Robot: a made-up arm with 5 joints. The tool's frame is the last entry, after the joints. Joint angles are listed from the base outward.
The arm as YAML. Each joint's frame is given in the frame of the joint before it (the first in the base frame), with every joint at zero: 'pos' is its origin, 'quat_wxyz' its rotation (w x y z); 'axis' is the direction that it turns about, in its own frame. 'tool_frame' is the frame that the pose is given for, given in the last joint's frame.
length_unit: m
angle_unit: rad
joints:
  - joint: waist
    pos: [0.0, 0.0, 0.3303]
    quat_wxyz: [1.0, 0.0, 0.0, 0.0]
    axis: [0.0, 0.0, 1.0]
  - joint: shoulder
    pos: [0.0, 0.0, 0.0]
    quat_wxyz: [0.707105, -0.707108, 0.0, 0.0]
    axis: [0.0, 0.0, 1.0]
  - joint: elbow
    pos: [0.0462, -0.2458, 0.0]
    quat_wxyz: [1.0, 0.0, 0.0, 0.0]
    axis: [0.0, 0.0, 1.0]
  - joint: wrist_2
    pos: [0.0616, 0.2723, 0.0]
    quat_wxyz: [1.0, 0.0, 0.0, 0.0]
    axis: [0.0, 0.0, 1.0]
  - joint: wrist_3
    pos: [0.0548, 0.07, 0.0]
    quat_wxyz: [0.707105, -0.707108, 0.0, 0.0]
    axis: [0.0, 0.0, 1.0]
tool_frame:
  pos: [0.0, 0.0, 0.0]
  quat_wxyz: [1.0, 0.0, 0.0, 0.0]
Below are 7 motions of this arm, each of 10 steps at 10 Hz.
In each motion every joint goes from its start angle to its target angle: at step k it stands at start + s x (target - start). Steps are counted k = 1, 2, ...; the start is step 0. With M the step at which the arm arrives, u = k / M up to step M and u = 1 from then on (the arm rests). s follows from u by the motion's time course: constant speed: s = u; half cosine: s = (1 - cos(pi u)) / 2; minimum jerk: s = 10 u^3 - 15 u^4 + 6 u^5.
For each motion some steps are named. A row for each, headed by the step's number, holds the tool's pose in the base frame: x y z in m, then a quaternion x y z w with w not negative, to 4 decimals.
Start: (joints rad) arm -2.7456 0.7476 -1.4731 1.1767 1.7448
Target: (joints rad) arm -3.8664 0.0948 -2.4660 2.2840 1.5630
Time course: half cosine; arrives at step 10
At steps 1, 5, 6, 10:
1: -0.4213 -0.1627 0.2421 0.6182 0.7554 0.1889 0.1073
5: -0.4513 0.0749 0.5124 0.7857 0.6119 0.0616 0.0668
6: -0.3960 0.1390 0.5965 0.8304 0.5549 0.0297 0.0395
10: -0.2062 0.1826 0.7440 -0.9094 -0.4137 0.0177 0.0398

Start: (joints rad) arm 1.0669 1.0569 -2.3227 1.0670 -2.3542
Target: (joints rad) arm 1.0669 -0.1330 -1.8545 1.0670 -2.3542
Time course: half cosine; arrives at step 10
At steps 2, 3, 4, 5, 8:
2: 0.2784 0.5049 0.3804 -0.1381 0.9814 0.1068 0.0801
3: 0.2723 0.4939 0.4373 -0.1372 0.9753 0.1383 0.1038
4: 0.2607 0.4728 0.5058 -0.1358 0.9655 0.1777 0.1333
5: 0.2428 0.4404 0.5762 -0.1339 0.9517 0.2209 0.1657
8: 0.1763 0.3198 0.7228 -0.1269 0.9018 0.3304 0.2479

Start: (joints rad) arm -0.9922 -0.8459 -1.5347 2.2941 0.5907
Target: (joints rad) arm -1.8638 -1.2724 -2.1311 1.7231 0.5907
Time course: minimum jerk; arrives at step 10
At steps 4, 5, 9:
4: -0.0104 0.0333 0.7507 0.5720 -0.7666 0.2753 0.0971
5: -0.0136 0.0943 0.7680 0.4813 -0.7652 0.3906 0.1738
9: 0.0801 0.2728 0.7570 0.2288 -0.6322 0.5969 0.4378

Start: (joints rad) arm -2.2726 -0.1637 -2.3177 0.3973 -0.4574
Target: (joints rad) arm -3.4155 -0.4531 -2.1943 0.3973 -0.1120
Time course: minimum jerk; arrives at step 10
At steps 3, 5, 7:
3: -0.1063 -0.0864 0.9193 0.2541 -0.4221 0.1221 0.8616
5: -0.0894 -0.0274 0.9250 0.1344 -0.4485 0.0057 0.8836
7: -0.0498 0.0044 0.9272 0.0179 -0.4429 -0.1144 0.8890

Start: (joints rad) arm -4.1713 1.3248 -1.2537 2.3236 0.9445
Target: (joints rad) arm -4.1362 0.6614 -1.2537 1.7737 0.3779
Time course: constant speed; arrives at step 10
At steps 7, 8, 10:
7: -0.1657 0.2610 0.1711 0.5018 0.5108 -0.1582 0.6799
8: -0.1738 0.2716 0.1885 0.5140 0.5558 -0.1649 0.6322
10: -0.1888 0.2906 0.2271 0.5263 0.6425 -0.1690 0.5307

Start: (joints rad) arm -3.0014 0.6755 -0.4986 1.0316 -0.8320
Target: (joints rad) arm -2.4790 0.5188 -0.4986 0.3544 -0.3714
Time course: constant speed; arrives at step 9
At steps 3, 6, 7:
3: -0.1758 -0.0572 0.1393 -0.4256 0.7858 -0.0812 0.4412
6: -0.1894 -0.1007 0.1472 -0.4597 0.8282 -0.0058 0.3205
7: -0.1916 -0.1166 0.1514 -0.4693 0.8387 0.0101 0.2761

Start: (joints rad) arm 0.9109 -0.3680 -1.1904 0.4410 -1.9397
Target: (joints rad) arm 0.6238 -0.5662 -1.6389 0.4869 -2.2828
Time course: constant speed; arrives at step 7
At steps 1, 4, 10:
1: 0.1930 0.2287 0.6840 0.1163 0.8162 0.4797 0.3004
4: 0.1734 0.1606 0.7693 0.0962 0.7387 0.5126 0.4269
10: 0.1227 0.0883 0.8380 0.0766 0.6486 0.5113 0.5585

